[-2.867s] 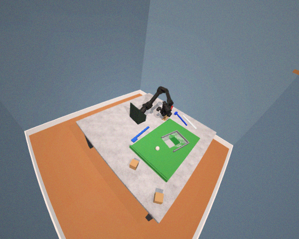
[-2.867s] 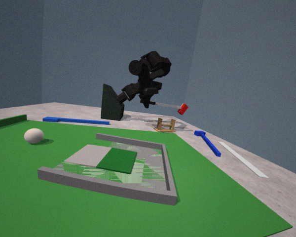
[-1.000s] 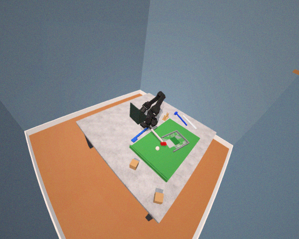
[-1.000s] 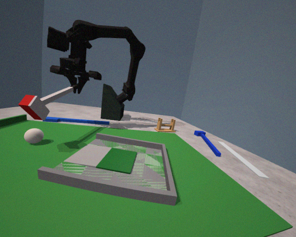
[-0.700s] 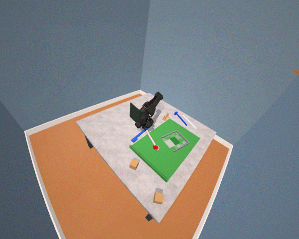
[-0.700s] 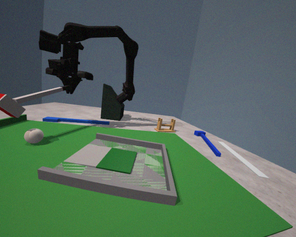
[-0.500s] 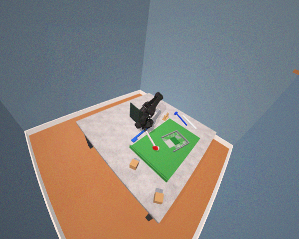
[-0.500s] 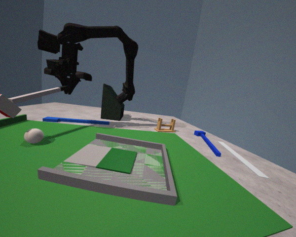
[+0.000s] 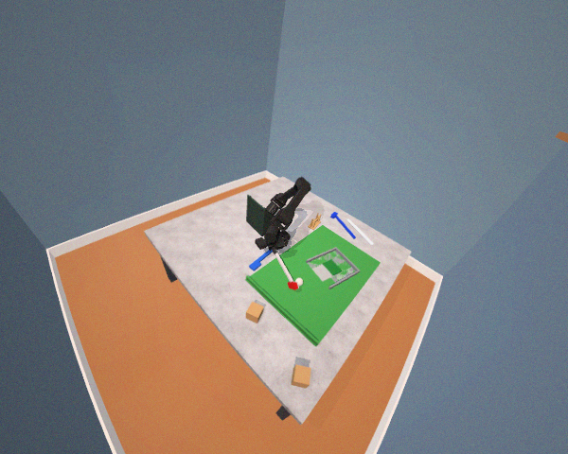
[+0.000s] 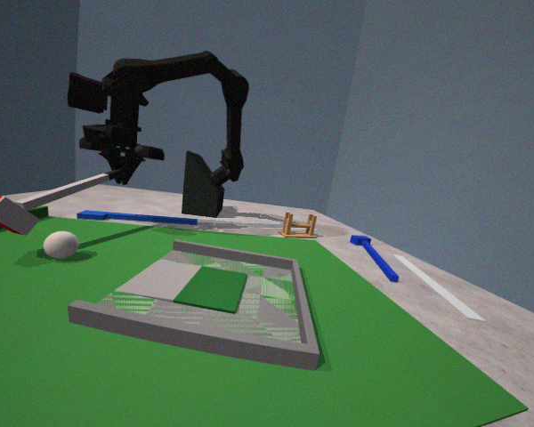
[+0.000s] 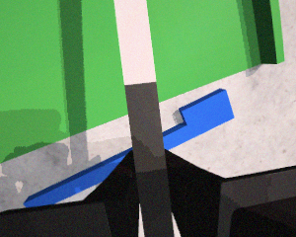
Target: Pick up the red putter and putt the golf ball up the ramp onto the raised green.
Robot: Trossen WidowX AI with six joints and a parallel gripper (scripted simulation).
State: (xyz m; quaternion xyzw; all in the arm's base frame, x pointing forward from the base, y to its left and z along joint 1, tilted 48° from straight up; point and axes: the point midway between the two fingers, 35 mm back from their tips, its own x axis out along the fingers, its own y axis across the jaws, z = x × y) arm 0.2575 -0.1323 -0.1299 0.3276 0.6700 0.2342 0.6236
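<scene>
Right now the red putter is 120 mm ahead of my gripper tip and 10 mm to the right of it. From my gripper tip the other things lie so: white golf ball (210 mm ahead, 80 mm below, 30 mm to the left); wooden stand (500 mm to the left, 90 mm behind, 70 mm below); blue putter (690 mm to the left, 90 mm below, 30 mm ahead).
</scene>
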